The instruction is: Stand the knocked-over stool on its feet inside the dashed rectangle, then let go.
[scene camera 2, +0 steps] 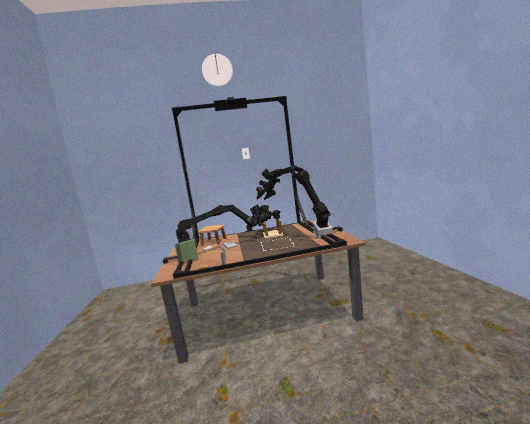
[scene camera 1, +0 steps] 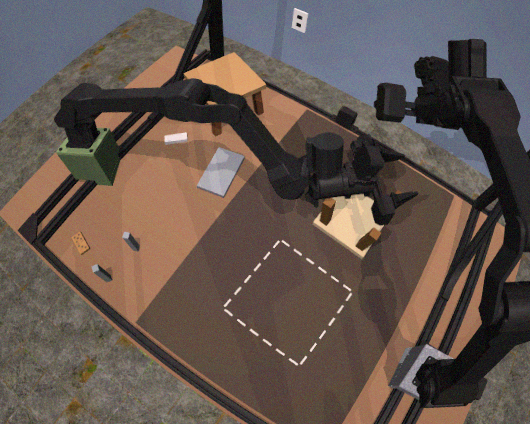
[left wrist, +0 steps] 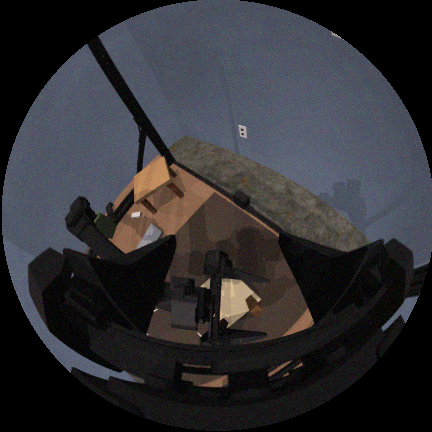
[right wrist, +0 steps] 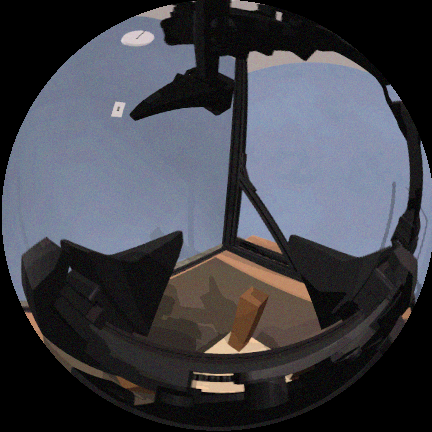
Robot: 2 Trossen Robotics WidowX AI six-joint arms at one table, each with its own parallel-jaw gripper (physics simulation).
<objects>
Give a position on a stool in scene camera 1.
230, 72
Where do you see a stool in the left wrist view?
157, 174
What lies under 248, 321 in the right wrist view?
A stool.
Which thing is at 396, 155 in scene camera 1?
My right gripper.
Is my left gripper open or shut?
Open.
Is my right gripper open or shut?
Open.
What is my right gripper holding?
Nothing.
</objects>
